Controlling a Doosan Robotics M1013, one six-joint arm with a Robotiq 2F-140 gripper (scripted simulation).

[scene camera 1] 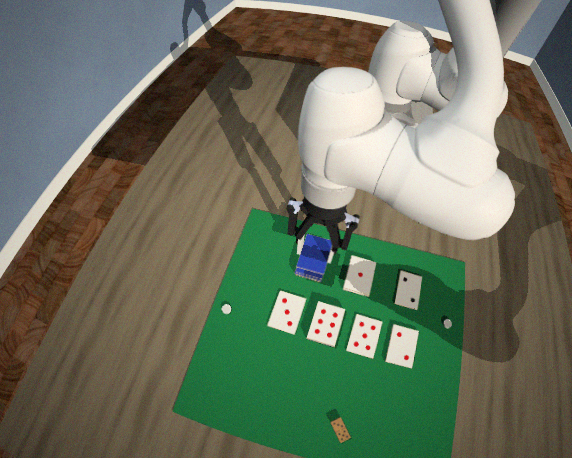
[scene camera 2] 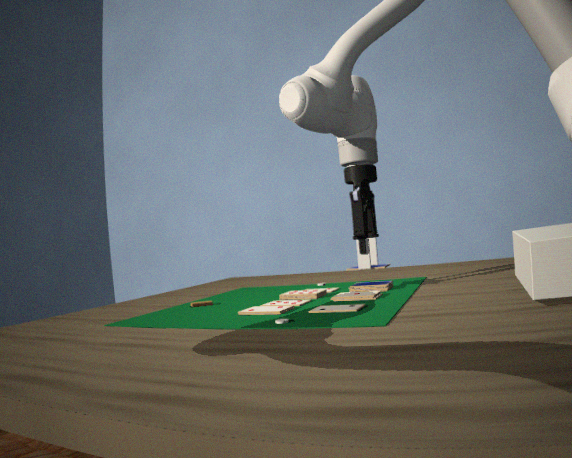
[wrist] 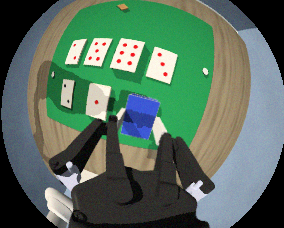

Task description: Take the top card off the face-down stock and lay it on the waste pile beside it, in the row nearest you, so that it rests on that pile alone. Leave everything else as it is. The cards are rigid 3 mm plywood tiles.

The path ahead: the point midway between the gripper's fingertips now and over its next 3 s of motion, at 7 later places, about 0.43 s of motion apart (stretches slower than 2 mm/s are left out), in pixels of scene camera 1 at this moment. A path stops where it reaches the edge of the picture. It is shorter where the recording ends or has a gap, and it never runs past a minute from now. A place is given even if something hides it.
My gripper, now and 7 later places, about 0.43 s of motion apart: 315,253; 332,258; 356,265; 363,266; 363,267; 361,270; 361,272; 361,272
